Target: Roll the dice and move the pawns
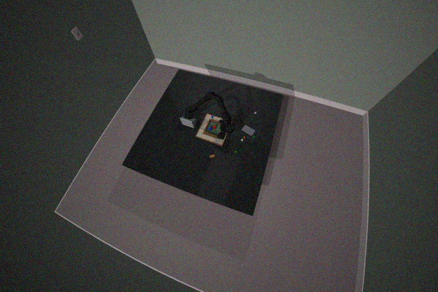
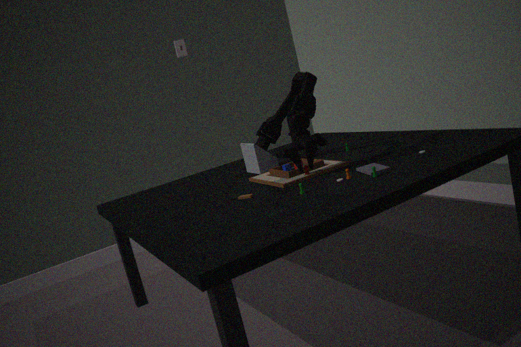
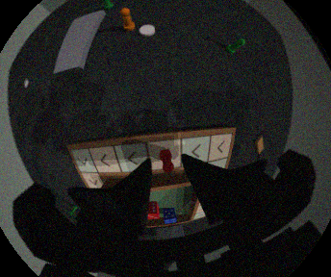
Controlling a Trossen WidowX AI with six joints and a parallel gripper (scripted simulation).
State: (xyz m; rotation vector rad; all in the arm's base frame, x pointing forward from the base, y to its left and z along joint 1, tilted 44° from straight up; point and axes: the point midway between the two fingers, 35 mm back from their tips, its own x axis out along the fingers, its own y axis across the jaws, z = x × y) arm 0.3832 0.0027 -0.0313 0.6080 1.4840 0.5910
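My gripper tip is right at the red pawn. From my gripper tip the other things lie so: grey card 21 cm ahead, 13 cm to the left, 2 cm below; orange pawn 20 cm ahead, 3 cm to the left, 1 cm below; blue pawn 18 cm behind, 14 cm to the left.
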